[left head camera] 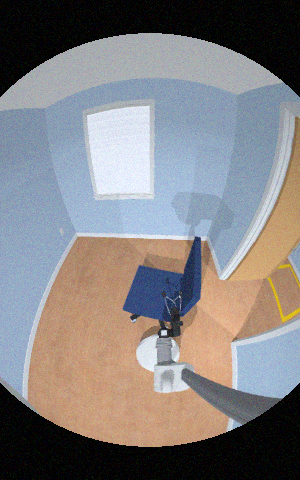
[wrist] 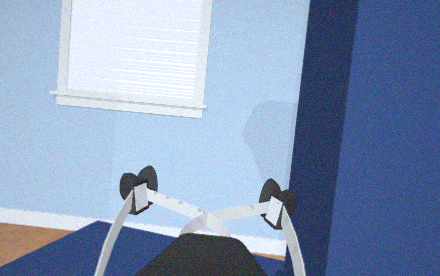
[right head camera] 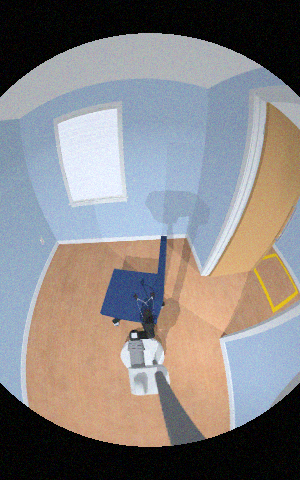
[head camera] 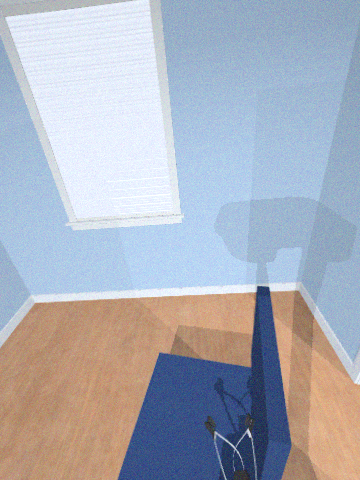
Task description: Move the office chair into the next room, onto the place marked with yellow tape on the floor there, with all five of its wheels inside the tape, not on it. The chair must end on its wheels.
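Places are measured from the robot's base along level axes (x ahead, y left, z up), in metres.
Where they show: gripper, fingertip midpoint: [left head camera: 171,290] [wrist: 209,187] [right head camera: 143,291] [head camera: 228,414]; robot's base at its link origin: [left head camera: 156,351].
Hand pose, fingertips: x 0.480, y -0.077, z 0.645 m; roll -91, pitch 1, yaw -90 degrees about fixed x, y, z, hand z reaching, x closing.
Note:
Each offset is from my fingertips to the top centre of the thing. "pt": to the spot under its first point.
The office chair [head camera: 185,400] [left head camera: 152,290] [right head camera: 127,292] [wrist: 390,125] is upright in front of the robot, its blue seat to the left and its backrest to the right. Part of its dark base and a wheel show in the left head view; most wheels are hidden. My gripper [head camera: 230,424] [left head camera: 172,295] [right head camera: 144,297] [wrist: 209,187] is open with nothing between its fingertips. It is over the seat, with the right fingertip close to the backrest's seat-side face; contact cannot be told. The yellow tape [left head camera: 276,297] [right head camera: 265,288] outlines a four-sided place on the floor beyond the doorway at the right.
A wooden door {pt dx +0.384, dy -0.969, dz +0.407 m} [left head camera: 267,220] [right head camera: 250,215] stands at the doorway, beside its white frame {pt dx +0.419, dy -0.844, dz +0.589 m} [left head camera: 265,200] [right head camera: 240,200]. A wall end {pt dx -0.763, dy -0.803, dz -0.504 m} [left head camera: 240,360] [right head camera: 230,360] forms the doorway's near side. The window wall [head camera: 215,150] [wrist: 240,60] is behind the chair.

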